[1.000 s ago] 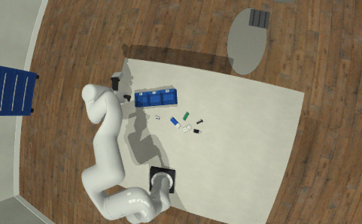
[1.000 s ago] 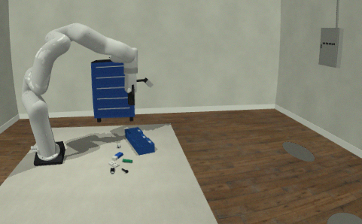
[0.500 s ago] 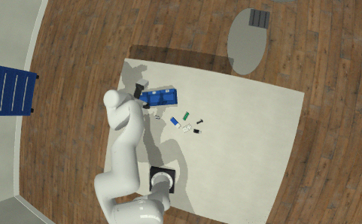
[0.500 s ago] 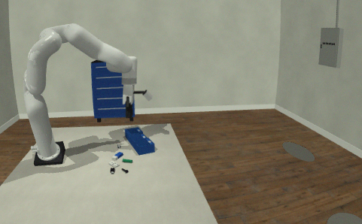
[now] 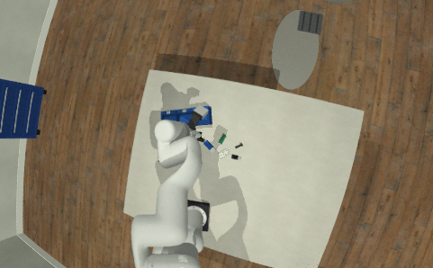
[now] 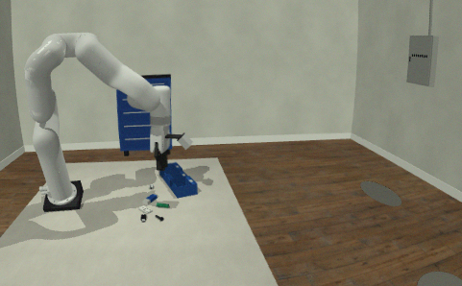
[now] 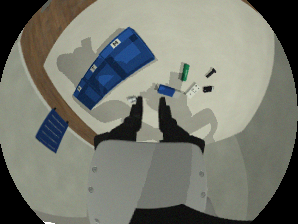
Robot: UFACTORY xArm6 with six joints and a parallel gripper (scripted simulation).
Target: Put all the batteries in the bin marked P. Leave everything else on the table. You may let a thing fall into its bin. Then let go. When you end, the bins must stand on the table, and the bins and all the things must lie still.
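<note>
Right now the green battery is 13 cm below my hand, 9 cm to the right of it and 2 cm behind it. Also, from my hand: grey piece (13 cm below, 8 cm to the left, 4 cm behind); then blue-and-white cylinder (13 cm below, 7 cm behind, 3 cm to the right); then blue bin (11 cm below, 10 cm to the left, 7 cm ahead).
</note>
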